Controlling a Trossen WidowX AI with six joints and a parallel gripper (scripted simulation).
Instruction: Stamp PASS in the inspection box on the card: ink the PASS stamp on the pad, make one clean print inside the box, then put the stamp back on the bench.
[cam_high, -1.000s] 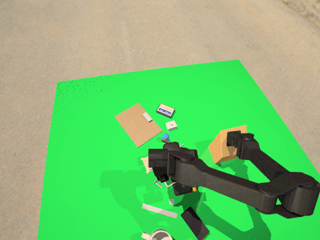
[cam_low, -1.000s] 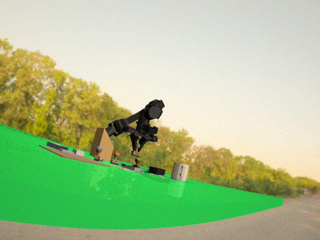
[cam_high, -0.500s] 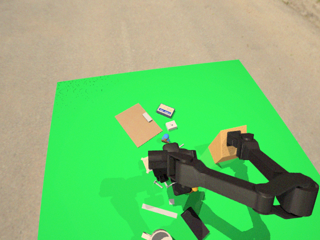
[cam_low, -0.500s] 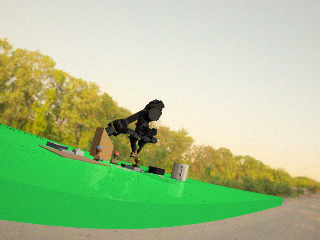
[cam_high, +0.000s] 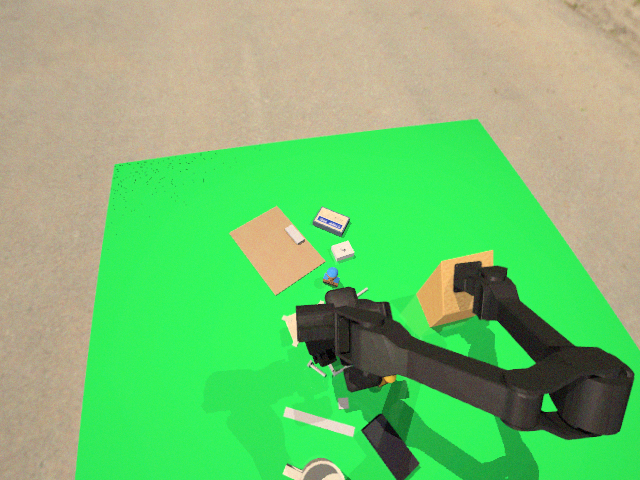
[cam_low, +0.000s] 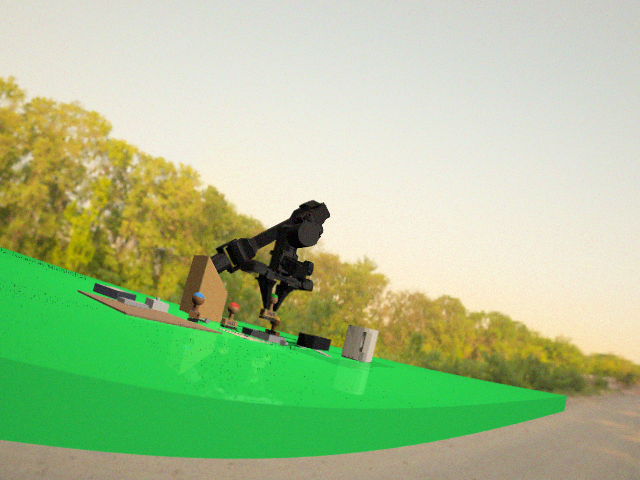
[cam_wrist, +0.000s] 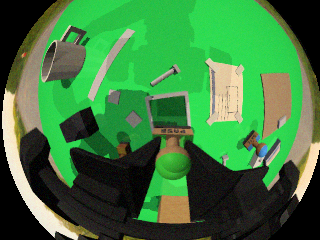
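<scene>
The ink pad lies 70 mm below my gripper tip. From my gripper tip the other things lie so: yellow stamp: 80 mm behind, 70 mm to the left, 50 mm below; green-knobbed stamp: right at my gripper tip; red-knobbed stamp: 80 mm behind, 60 mm to the right, 50 mm below.
</scene>
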